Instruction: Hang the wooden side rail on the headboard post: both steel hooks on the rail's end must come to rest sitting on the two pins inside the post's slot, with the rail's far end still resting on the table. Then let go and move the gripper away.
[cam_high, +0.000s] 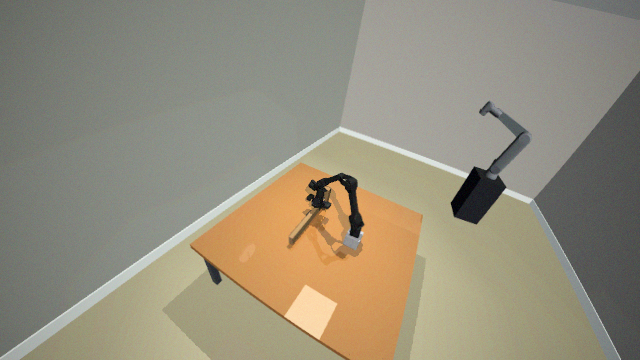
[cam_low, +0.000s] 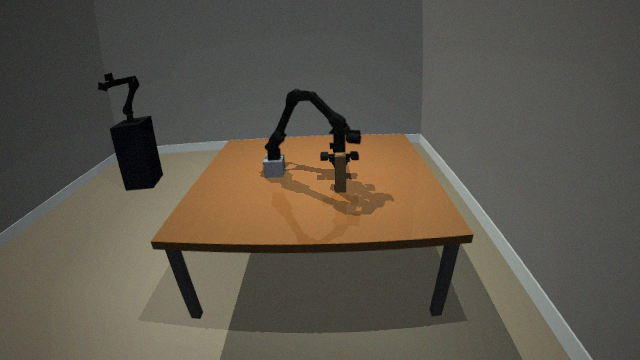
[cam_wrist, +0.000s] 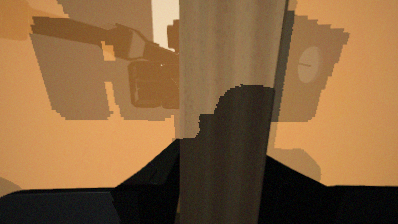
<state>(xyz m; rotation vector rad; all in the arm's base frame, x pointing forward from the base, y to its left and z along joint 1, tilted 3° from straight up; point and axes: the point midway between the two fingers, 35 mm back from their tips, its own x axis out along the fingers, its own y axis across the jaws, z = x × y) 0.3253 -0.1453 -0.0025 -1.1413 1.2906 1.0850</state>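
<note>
The headboard post is 120 mm to the right of my gripper tip, 40 mm above it and 20 mm behind it.
</note>
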